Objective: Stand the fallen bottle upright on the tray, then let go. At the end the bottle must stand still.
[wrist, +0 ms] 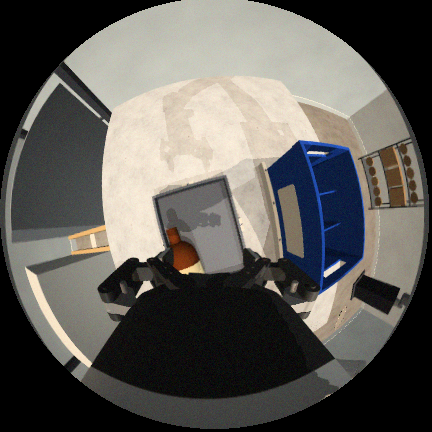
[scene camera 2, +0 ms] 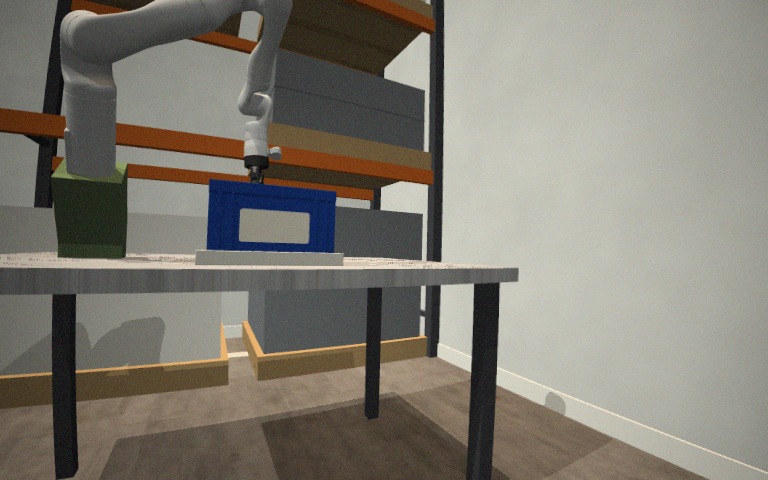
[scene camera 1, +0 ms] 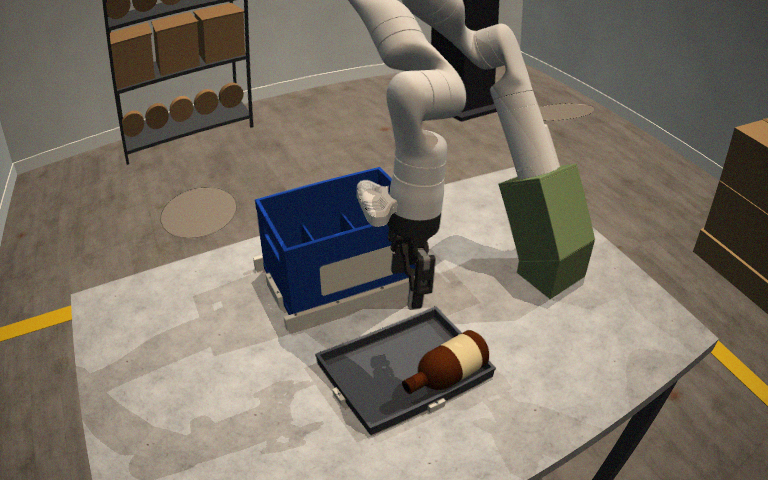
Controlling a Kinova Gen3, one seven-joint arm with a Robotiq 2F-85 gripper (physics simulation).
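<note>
The brown bottle with a cream label lies on its side on the dark grey tray. In scene camera 1 its neck points left and its base is by the tray's right corner, close to the near long wall. My gripper is open and empty, pointing down, above the bottle's level and apart from it. In the wrist view the bottle is off to the left, near the left finger; its base is hidden behind the gripper body. Neither bottle nor tray shows in scene camera 2.
A blue divided crate stands behind the tray in scene camera 1, close to my gripper, with pale rails along its base. A green pedestal bears the arm's base at the right.
</note>
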